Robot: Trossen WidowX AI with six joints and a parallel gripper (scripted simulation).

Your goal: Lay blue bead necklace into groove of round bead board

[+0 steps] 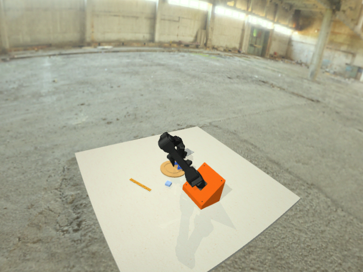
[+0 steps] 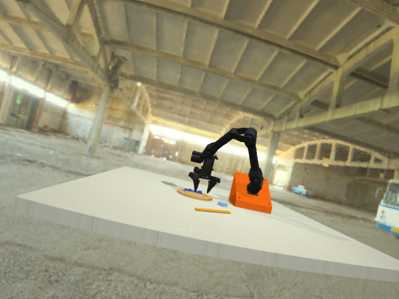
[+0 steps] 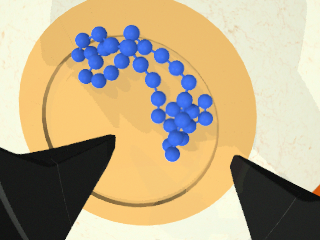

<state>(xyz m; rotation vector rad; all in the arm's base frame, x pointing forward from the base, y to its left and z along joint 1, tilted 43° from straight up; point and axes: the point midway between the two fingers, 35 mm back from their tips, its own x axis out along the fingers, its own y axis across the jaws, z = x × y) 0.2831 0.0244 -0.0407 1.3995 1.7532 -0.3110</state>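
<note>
My gripper tip is now 3 cm short of the round tan bead board, 2 cm to the right of it and 1 cm above it. From my gripper tip the other things lie so: flat grey tile 19 cm ahead, 21 cm to the right, 2 cm below; then small light-blue block 10 cm behind, 14 cm to the left, 1 cm below.
</note>
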